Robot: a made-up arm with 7 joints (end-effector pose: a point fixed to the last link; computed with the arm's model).
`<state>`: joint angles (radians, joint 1 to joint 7).
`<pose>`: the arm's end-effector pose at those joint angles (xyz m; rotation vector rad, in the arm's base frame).
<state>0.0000 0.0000 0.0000 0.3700 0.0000 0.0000 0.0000</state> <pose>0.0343 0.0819 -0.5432 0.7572 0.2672 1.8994</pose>
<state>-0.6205 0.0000 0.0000 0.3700 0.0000 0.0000 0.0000</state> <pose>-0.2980 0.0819 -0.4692 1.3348 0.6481 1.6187</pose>
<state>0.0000 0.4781 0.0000 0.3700 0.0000 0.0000 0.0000</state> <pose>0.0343 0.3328 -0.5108 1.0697 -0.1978 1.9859</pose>
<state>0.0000 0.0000 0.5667 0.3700 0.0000 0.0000 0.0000</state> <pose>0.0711 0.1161 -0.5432 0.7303 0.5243 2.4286</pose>
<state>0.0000 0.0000 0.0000 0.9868 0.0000 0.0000 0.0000</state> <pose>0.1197 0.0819 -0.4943 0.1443 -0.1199 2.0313</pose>
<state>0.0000 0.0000 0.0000 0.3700 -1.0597 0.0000 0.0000</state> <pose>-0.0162 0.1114 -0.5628 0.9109 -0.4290 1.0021</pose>
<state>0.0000 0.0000 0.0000 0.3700 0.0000 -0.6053 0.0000</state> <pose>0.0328 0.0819 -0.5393 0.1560 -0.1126 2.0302</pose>
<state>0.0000 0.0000 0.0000 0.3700 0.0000 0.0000 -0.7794</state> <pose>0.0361 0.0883 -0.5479 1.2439 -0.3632 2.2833</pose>
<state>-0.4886 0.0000 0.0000 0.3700 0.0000 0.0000 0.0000</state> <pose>-0.2322 0.0819 -0.5020 1.2164 0.5685 1.6908</pose>
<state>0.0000 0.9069 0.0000 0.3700 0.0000 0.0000 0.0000</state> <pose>0.0343 0.5227 -0.3858 1.3333 -0.6459 1.9910</pose>
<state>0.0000 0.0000 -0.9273 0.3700 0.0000 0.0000 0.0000</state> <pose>-0.0461 0.0818 -0.5432 0.7076 -0.0885 1.0181</pose>
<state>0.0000 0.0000 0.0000 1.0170 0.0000 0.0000 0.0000</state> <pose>0.1230 0.0819 -0.4907 0.1137 -0.1388 2.0340</pose>
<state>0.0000 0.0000 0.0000 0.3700 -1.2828 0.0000 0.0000</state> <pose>-0.0215 0.1238 -0.5648 0.9182 -0.5557 0.7993</pose>
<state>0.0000 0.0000 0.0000 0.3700 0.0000 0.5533 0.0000</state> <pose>0.0335 0.0819 -0.5470 1.2748 0.6076 1.6563</pose>
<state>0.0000 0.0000 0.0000 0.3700 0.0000 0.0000 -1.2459</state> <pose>0.0362 0.0933 -0.5482 1.5317 -0.8171 2.4256</pose>
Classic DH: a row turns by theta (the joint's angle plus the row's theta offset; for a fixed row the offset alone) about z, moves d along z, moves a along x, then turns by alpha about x. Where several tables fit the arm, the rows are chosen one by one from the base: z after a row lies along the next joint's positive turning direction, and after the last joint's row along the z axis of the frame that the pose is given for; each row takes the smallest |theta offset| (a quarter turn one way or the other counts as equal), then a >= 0, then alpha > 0; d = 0 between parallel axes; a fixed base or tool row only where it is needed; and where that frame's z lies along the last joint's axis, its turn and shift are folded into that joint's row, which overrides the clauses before.
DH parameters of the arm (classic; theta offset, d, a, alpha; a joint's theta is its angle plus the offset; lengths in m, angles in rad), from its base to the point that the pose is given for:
base (fixed): 0 0.012 -0.0164 1.5708
joint 1: -1.5708 -0.1408 0.0243 -1.5708
joint 2: 1.5708 0.0104 0.0214 -1.5708
joint 3: -1.5708 -0.3724 0.0063 1.5708
joint 4: 0 0.0193 -0.0275 -1.5708
joint 5: 0 -0.158 -0.0049 -1.5708
joint 6: -1.5708 -0.0516 0.0032 1.5708
joint 7: 1.2845 -0.0107 -0.0105 2.5897
tool (fixed): 0.2235 -0.0046 0 0

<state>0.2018 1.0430 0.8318 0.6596 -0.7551 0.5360 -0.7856</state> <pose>0.1280 0.6247 -0.2423 -1.4817 1.2441 -1.5393</pose>
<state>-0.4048 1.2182 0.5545 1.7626 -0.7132 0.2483 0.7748</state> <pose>0.1134 0.5415 -0.1693 1.2514 -1.3674 0.8790</pose>
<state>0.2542 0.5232 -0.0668 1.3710 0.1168 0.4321 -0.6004</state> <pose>0.2557 0.2981 -0.3584 0.3417 -1.0565 2.4667</pose>
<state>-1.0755 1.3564 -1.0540 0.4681 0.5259 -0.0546 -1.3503</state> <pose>-0.2029 0.6324 -0.0859 1.6419 -1.6598 0.2300</pose>
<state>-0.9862 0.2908 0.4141 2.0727 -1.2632 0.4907 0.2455</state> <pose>-0.2082 0.3059 -0.3536 1.4831 -1.2166 1.0557</pose>
